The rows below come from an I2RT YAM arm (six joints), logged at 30 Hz.
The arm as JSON. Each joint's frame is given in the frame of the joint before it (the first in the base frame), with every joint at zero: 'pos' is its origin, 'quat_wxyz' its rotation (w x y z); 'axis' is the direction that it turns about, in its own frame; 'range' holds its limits. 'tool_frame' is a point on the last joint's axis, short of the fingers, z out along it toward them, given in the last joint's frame.
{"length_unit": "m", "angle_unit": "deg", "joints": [
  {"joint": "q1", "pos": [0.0, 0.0, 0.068], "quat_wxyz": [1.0, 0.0, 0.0, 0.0], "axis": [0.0, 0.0, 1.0], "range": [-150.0, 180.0]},
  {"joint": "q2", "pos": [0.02, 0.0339, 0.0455], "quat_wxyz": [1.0, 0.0, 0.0, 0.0], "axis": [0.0, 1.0, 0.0], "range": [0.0, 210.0]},
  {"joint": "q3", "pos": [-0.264, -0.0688, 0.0], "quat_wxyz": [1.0, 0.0, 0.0, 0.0], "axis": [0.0, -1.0, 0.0], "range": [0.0, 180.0]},
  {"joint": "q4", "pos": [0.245, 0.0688, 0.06], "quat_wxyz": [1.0, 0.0, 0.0, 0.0], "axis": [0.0, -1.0, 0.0], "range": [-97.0, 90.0]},
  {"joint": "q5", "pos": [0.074, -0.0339, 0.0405], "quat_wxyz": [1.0, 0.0, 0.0, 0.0], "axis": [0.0, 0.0, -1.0], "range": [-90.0, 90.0]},
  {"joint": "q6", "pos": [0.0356, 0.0, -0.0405], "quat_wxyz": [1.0, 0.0, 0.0, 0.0], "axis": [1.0, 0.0, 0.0], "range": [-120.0, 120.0]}
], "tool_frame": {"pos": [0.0, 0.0, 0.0], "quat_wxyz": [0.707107, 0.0, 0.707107, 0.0]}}
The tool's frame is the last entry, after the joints.
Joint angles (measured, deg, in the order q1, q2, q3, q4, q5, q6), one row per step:
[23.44 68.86 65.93 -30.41 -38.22 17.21]
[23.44 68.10 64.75 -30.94 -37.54 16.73]
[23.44 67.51 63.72 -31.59 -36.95 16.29]
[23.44 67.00 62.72 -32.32 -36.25 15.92]
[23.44 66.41 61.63 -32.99 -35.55 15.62]
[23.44 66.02 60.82 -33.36 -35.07 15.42]
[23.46 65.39 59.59 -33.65 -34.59 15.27]
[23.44 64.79 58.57 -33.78 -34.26 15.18]
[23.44 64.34 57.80 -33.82 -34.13 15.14]
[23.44 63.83 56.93 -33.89 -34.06 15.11]
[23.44 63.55 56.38 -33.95 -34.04 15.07]
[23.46 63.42 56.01 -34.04 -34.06 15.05]
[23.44 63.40 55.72 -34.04 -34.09 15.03]
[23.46 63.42 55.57 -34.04 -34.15 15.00]
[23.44 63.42 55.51 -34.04 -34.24 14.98]
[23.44 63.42 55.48 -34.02 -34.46 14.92]
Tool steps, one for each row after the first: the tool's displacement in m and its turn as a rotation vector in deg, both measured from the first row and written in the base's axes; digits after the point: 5 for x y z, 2 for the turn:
[-0.00321 -0.00176 -0.00465 -0.90 0.33 -0.35]
[-0.00594 -0.00326 -0.00931 -1.80 0.83 -0.64]
[-0.00844 -0.00472 -0.01427 -2.79 1.49 -1.03]
[-0.01125 -0.00632 -0.01934 -3.76 2.16 -1.43]
[-0.01308 -0.00738 -0.02312 -4.41 2.61 -1.71]
[-0.01591 -0.00878 -0.02828 -5.10 3.19 -1.98]
[-0.01837 -0.01013 -0.03211 -5.55 3.54 -2.20]
[-0.02025 -0.01102 -0.03492 -5.78 3.81 -2.27]
[-0.02244 -0.01201 -0.03813 -6.01 4.16 -2.30]
[-0.02373 -0.01257 -0.04034 -6.18 4.42 -2.28]
[-0.02452 -0.01282 -0.04210 -6.31 4.71 -2.23]
[-0.02475 -0.01299 -0.04368 -6.41 4.95 -2.20]
[-0.02485 -0.01291 -0.04460 -6.46 5.09 -2.12]
[-0.02489 -0.01297 -0.04492 -6.44 5.15 -2.05]
[-0.02499 -0.01289 -0.04501 -6.34 5.16 -1.85]

